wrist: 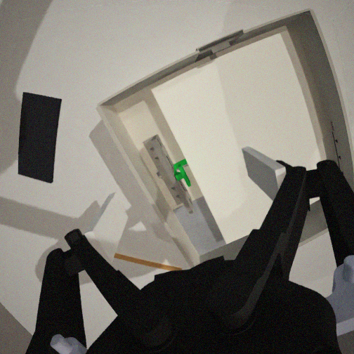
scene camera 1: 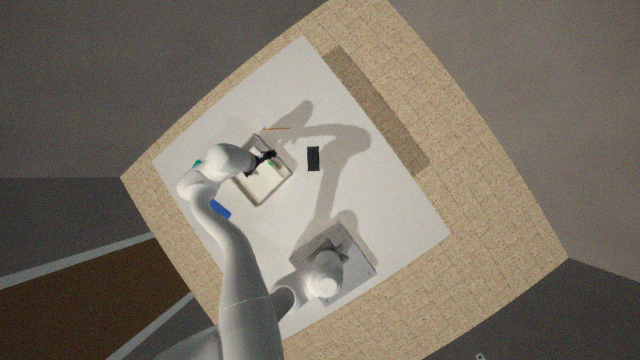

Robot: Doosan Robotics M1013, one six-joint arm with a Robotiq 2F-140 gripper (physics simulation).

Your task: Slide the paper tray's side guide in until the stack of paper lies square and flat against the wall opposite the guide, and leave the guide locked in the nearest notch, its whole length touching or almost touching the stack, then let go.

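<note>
The pale paper tray lies on the table, turned at an angle. The white paper stack fills most of it. A green latch sits at the stack's edge, beside a grey notched strip on the tray floor; the guide's plate is hard to tell from the stack's edge. Whether the stack touches the opposite wall is unclear. My gripper is open and empty above the tray. In the wrist view one finger is over the stack, the other outside the notched-strip side wall.
A black rectangular block and a thin orange stick lie outside the tray. A blue object and a teal object lie partly hidden by the arm. The grey base plate is on the same table.
</note>
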